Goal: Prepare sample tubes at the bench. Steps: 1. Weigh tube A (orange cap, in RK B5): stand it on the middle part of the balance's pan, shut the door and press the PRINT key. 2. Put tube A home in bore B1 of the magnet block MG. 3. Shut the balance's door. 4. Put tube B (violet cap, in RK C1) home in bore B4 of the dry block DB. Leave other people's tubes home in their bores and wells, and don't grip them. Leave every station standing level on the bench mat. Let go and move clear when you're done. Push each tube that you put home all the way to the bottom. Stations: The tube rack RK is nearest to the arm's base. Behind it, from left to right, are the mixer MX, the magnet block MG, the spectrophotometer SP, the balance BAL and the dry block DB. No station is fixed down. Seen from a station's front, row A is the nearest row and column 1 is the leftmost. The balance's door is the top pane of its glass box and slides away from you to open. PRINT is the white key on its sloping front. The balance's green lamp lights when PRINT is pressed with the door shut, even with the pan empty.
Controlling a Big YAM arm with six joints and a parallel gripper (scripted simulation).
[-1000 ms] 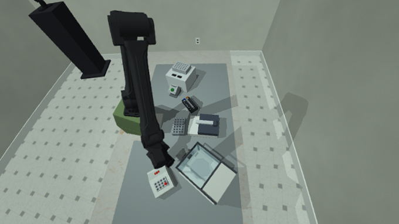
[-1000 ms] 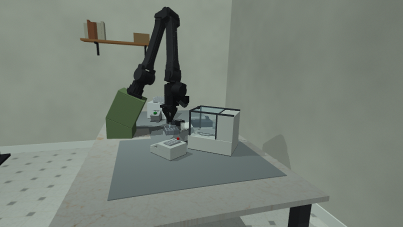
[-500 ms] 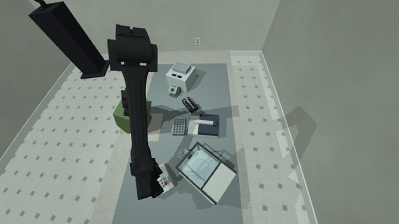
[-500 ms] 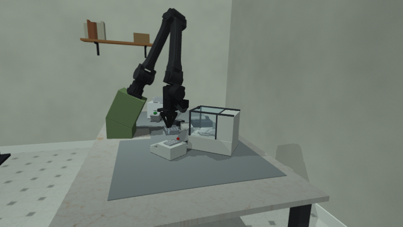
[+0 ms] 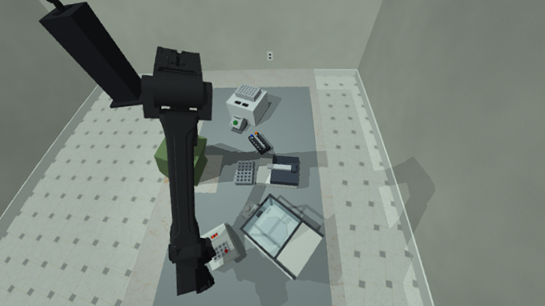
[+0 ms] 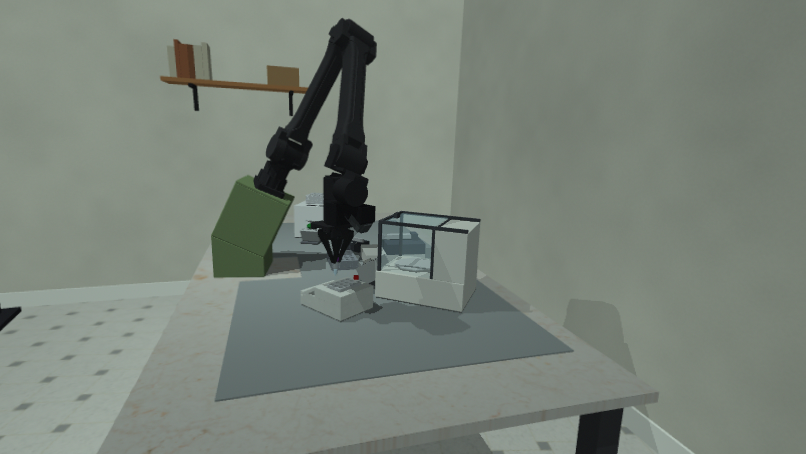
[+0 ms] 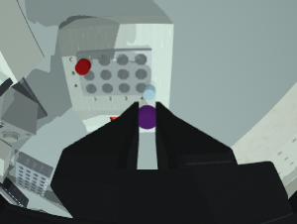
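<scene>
Now: hand 80 mm above the red-capped tube, 60 mm short of it and 10 mm to the right of it. The rest, counted from my hand: balance door 230 mm ahead, 90 mm to the left, 70 mm above; tube B 20 mm below; dry block DB 110 mm below, 40 mm to the left, 10 mm ahead.
</scene>
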